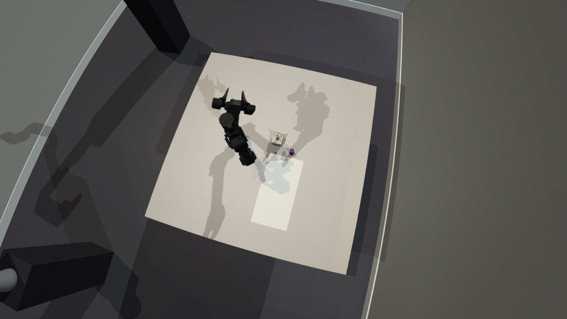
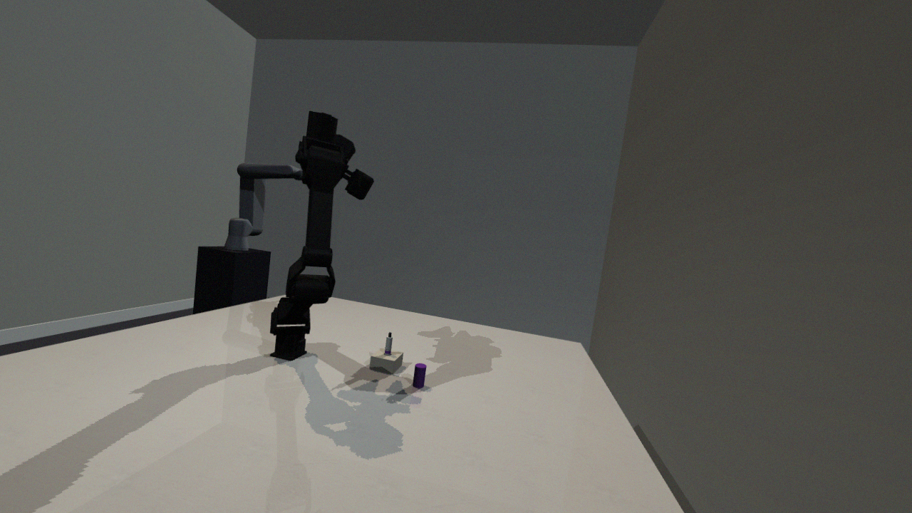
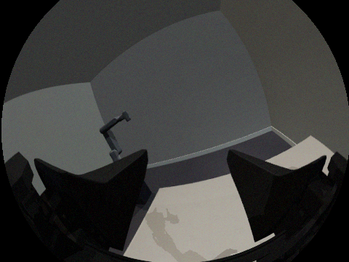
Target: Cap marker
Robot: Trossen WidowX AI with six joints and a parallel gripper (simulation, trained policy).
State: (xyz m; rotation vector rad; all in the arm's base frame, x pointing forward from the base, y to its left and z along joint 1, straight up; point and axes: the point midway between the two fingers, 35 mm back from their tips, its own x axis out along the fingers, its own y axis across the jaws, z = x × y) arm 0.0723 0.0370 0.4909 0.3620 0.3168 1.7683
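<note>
The purple cap lies 30 cm ahead of my gripper tip, 8 cm to the right of it and 47 cm below it. Round my gripper tip: marker 19 cm ahead, 2 cm to the right, 43 cm below; then holder block 19 cm ahead, 2 cm to the right, 48 cm below.
</note>
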